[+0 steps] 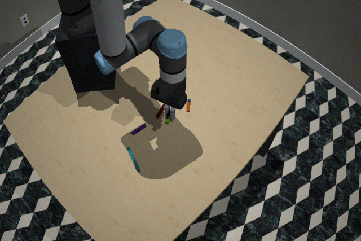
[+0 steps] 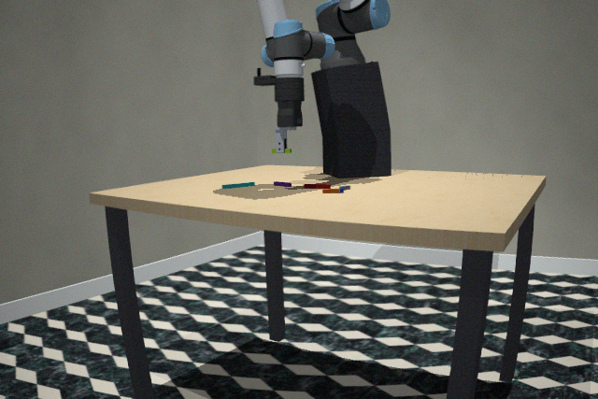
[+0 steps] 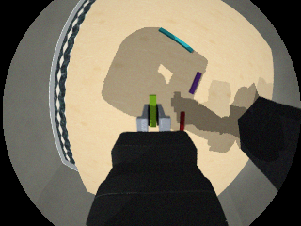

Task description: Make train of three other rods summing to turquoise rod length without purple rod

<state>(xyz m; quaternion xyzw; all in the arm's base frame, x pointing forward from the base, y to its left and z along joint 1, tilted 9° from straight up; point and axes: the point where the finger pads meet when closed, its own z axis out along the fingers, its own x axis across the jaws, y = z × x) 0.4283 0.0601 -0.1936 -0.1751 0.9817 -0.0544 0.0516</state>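
My hand is 40 mm past the orange rod, 120 mm to the right of it and 110 mm above it. Also, from my hand: red rod (100 mm behind, 40 mm to the left, 110 mm below); lime rod (10 mm below); purple rod (90 mm behind, 80 mm to the right, 110 mm below).
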